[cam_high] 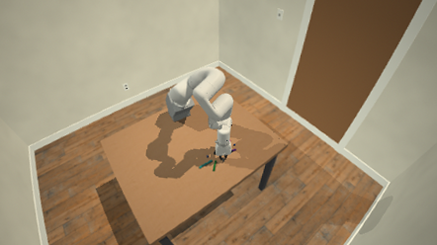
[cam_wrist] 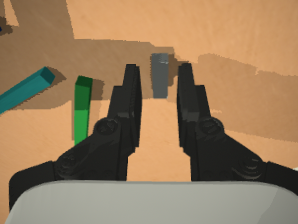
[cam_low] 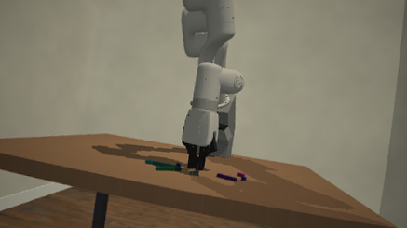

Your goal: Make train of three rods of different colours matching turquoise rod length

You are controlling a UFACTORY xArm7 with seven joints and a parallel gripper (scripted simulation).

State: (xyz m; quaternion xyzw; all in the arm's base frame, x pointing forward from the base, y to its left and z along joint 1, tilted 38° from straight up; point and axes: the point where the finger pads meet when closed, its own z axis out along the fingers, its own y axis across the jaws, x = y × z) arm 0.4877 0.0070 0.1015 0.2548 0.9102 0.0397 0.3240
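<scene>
Right now my hand is 30 mm above the small grey rod. The rest, counted from my hand: green rod: 80 mm to the right, 30 mm below; purple rod: 10 mm behind, 90 mm to the left, 30 mm below; turquoise rod: 50 mm behind, 110 mm to the right, 30 mm below.
</scene>
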